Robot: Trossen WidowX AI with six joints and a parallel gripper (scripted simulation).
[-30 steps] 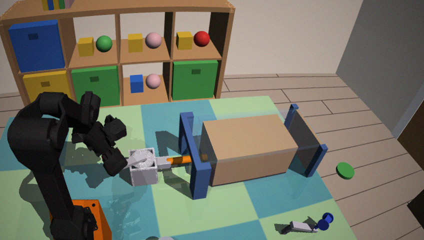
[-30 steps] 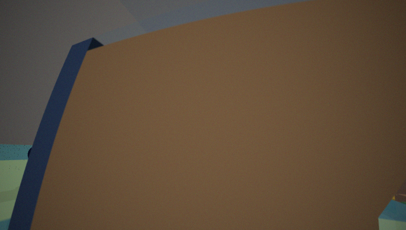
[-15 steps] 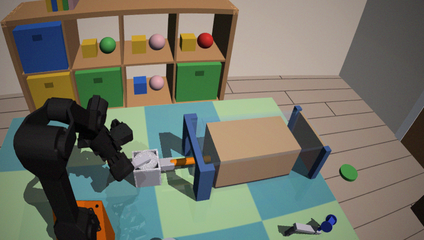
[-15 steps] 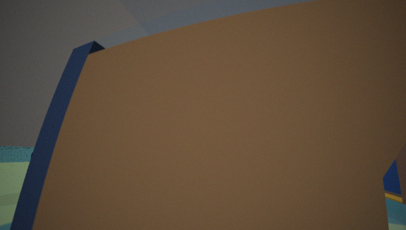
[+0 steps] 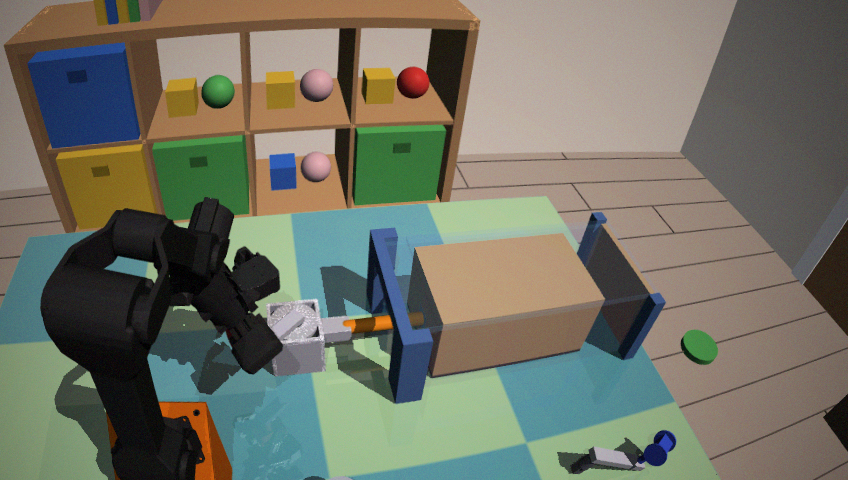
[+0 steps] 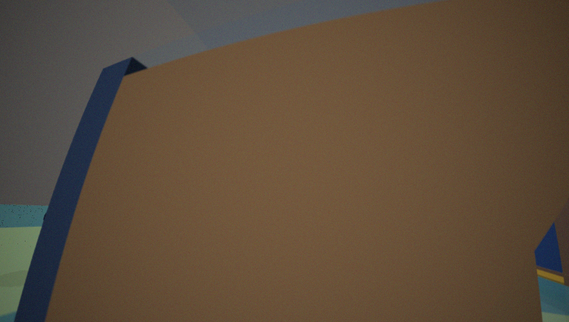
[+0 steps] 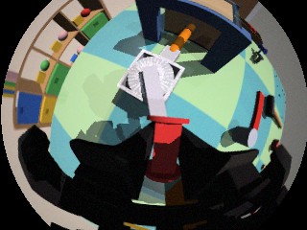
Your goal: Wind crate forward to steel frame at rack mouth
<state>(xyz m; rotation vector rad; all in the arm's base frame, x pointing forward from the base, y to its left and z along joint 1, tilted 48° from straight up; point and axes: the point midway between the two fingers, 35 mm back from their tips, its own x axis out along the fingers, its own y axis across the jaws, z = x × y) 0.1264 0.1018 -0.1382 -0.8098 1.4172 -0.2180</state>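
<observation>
The crank handle lies 1 cm ahead of my gripper tip, 2 cm to the left of it and 3 cm below it. Also, from my gripper tip: blue frame: 22 cm ahead, 4 cm to the left, 3 cm below; then red knob: 2 cm behind, 1 cm to the right; then grey winch: 5 cm ahead, 5 cm to the left, 10 cm below.
</observation>
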